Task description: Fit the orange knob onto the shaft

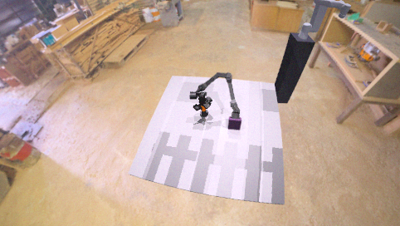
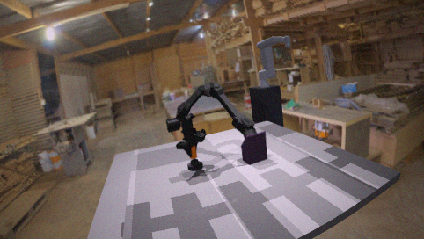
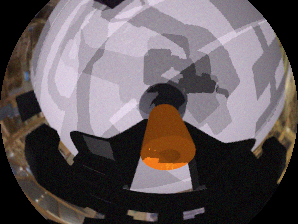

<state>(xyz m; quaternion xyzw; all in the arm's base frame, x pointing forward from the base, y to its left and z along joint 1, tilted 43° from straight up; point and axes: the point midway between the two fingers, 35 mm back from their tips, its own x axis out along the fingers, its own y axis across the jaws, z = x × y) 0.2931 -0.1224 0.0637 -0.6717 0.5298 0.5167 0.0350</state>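
Now: the orange knob 20 mm above my gripper tip. The rest, counted from my gripper tip: dark round pedestal 40 mm below.
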